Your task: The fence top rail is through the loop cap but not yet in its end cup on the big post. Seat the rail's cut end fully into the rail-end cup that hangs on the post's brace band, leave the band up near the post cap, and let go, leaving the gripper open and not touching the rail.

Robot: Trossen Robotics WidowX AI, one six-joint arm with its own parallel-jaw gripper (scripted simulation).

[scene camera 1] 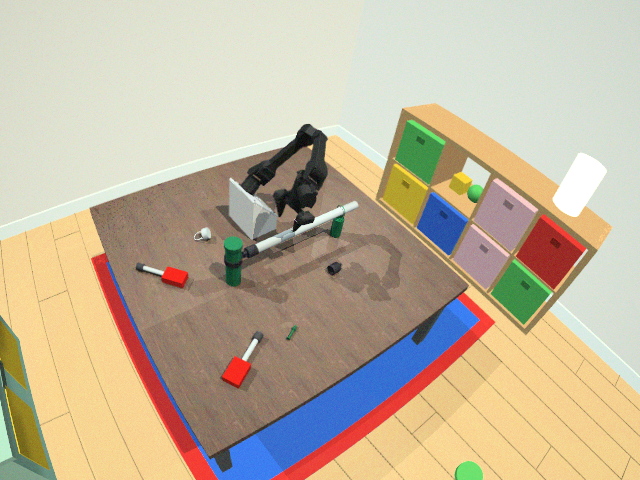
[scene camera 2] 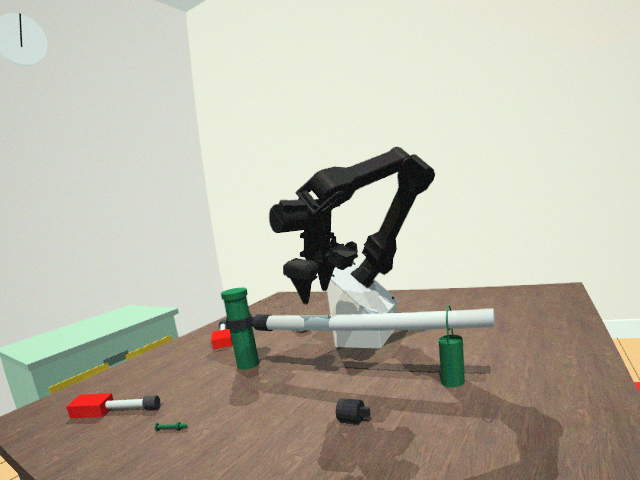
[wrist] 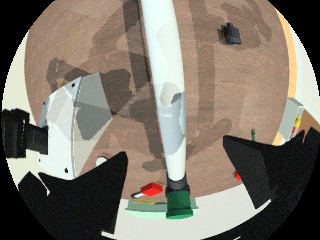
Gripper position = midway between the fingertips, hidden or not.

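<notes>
Scene camera 2 gives me a white top rail (scene camera 2: pixel 432 319) and my gripper (scene camera 2: pixel 315 297), which is open and holding nothing. On scene camera 1 you'd find my gripper (scene camera 1: pixel 286 224) as well as the white top rail (scene camera 1: pixel 283 236). And the wrist view has my gripper (wrist: pixel 176 149) in it too.
</notes>
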